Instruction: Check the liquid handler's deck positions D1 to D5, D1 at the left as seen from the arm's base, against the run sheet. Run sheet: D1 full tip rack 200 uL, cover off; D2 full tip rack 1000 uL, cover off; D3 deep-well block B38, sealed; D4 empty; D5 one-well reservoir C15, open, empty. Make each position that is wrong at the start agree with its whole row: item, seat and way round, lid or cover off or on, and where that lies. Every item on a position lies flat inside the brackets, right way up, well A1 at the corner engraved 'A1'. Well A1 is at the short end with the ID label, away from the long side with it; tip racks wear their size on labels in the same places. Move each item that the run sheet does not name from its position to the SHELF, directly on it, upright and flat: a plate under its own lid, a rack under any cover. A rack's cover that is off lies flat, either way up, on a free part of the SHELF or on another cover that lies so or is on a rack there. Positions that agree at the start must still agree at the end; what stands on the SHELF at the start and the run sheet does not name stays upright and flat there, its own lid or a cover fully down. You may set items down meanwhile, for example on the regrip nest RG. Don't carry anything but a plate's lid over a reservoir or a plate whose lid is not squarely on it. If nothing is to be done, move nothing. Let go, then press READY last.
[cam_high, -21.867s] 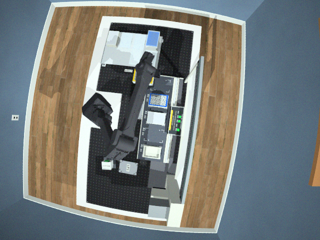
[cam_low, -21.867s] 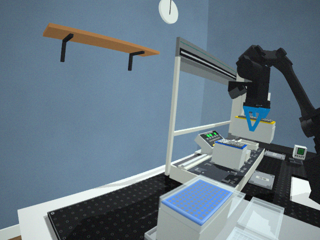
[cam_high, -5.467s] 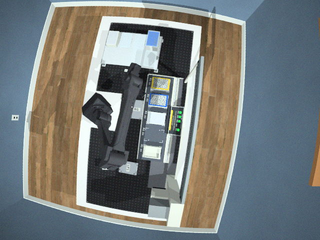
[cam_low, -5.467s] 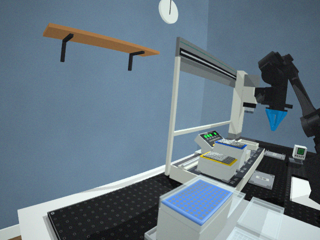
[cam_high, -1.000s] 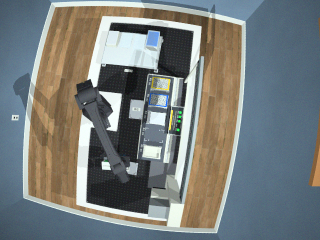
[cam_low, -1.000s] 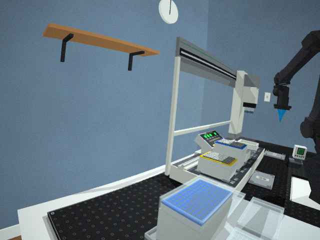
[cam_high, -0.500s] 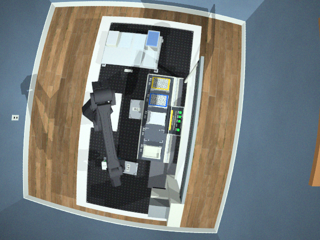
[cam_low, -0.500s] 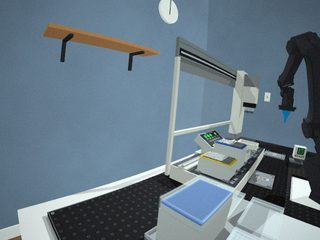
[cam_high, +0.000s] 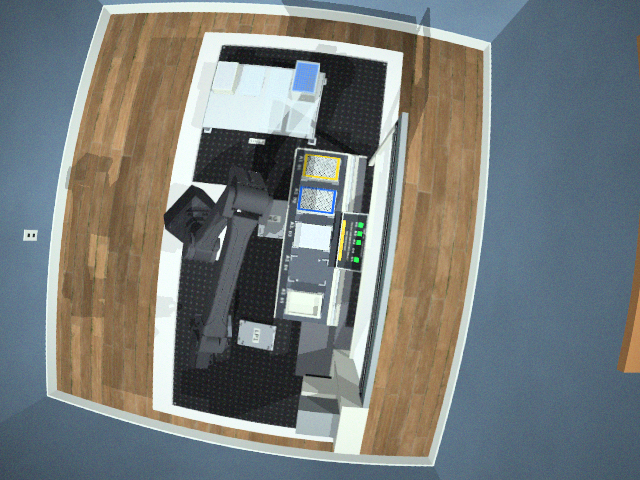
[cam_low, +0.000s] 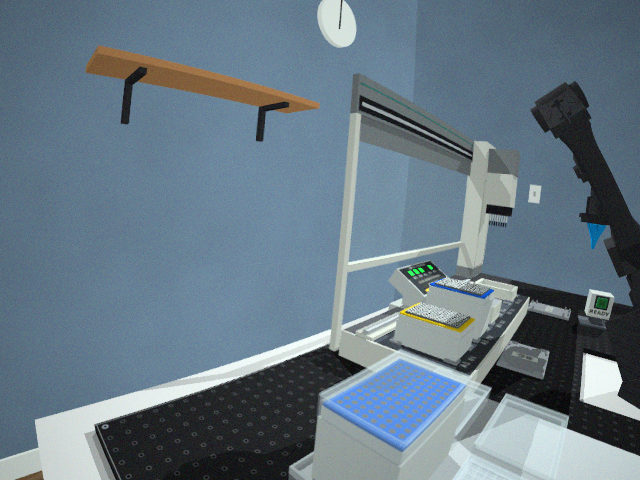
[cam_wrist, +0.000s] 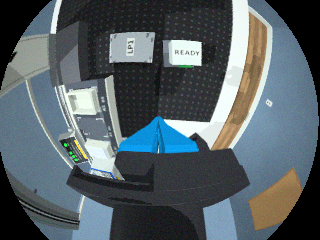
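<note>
Now: hand 7 cm past the ready button, 5 cm to the left of it and 17 cm above it. Also, from my hand: white reservoir: 27 cm ahead, 2 cm to the left, 19 cm below; pipetting head: 31 cm ahead, 21 cm to the right, 14 cm above; white deep-well block: 31 cm ahead, 26 cm to the left, 17 cm below.
</note>
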